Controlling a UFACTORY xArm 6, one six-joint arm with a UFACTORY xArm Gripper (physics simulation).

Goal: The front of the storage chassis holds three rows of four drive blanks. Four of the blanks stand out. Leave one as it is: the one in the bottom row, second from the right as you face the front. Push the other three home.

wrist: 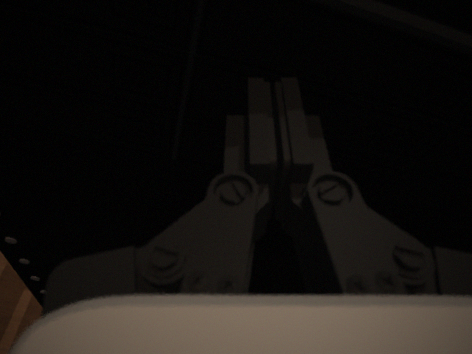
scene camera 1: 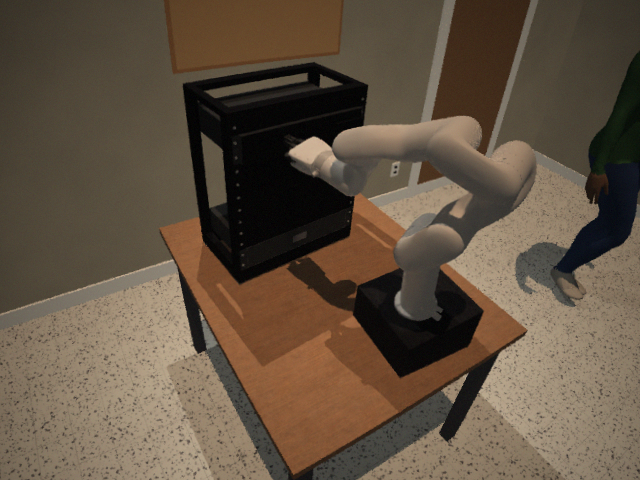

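Observation:
There's a black storage rack [scene camera 1: 274,214] and [wrist: 120,120], so the rack shows in both of those views. Same with my gripper [scene camera 1: 286,139] and [wrist: 268,111].

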